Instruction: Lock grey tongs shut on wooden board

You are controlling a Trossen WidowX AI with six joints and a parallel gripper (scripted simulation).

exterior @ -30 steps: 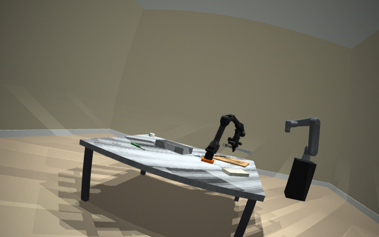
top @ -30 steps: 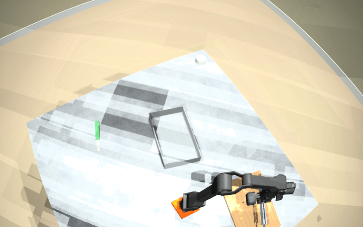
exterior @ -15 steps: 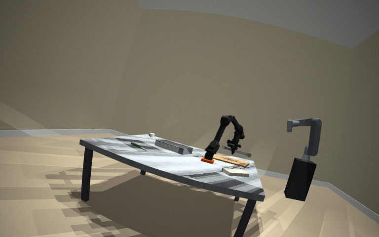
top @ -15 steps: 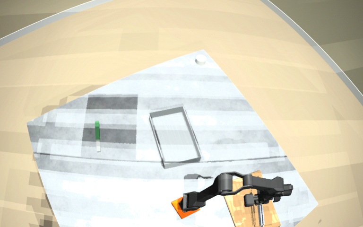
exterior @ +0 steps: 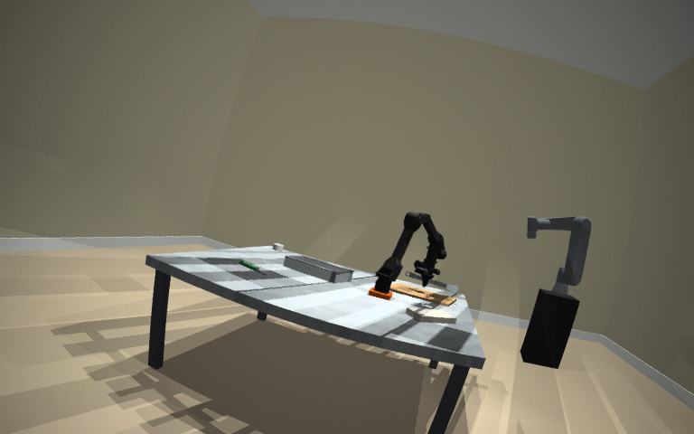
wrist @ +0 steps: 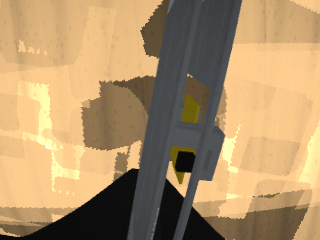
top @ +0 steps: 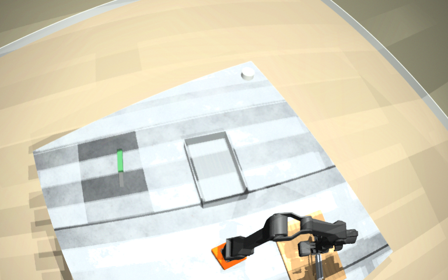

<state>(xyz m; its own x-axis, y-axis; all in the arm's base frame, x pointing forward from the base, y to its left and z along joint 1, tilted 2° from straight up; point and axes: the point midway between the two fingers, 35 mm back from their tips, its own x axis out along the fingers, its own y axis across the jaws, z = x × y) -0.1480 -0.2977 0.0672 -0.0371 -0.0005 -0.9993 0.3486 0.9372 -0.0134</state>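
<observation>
Right now the wooden board is 40 mm below my gripper tip. Round my gripper tip: green-handled tool: 650 mm ahead, 580 mm to the left, 40 mm below; then pale flat block: 120 mm behind, 500 mm to the left, 30 mm below; then grey roasting tin: 520 mm ahead, 200 mm to the left, 20 mm below.
</observation>
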